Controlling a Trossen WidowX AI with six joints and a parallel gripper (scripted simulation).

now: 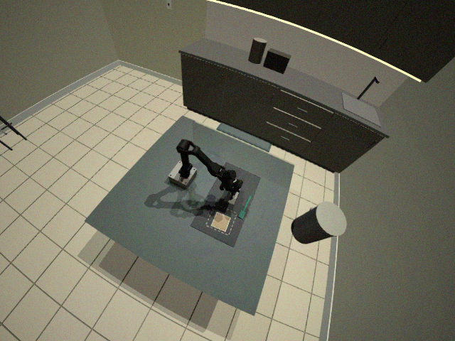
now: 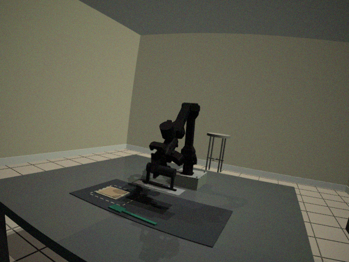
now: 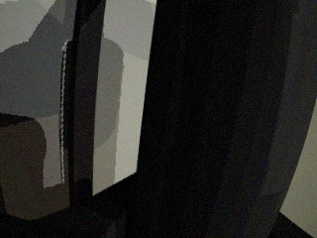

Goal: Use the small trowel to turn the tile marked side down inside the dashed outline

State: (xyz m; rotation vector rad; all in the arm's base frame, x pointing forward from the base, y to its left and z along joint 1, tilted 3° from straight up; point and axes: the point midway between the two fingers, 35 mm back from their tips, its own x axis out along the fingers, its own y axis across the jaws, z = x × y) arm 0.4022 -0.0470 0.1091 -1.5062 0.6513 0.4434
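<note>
Right now my gripper tip is 10 cm short of the green flat tool, 5 cm to the left of it and 14 cm above it. Round my gripper tip: tile 5 cm behind, 20 cm to the right, 14 cm below; dark mat 3 cm behind, 1 cm to the right, 16 cm below; trowel 3 cm behind, 1 cm below.
</note>
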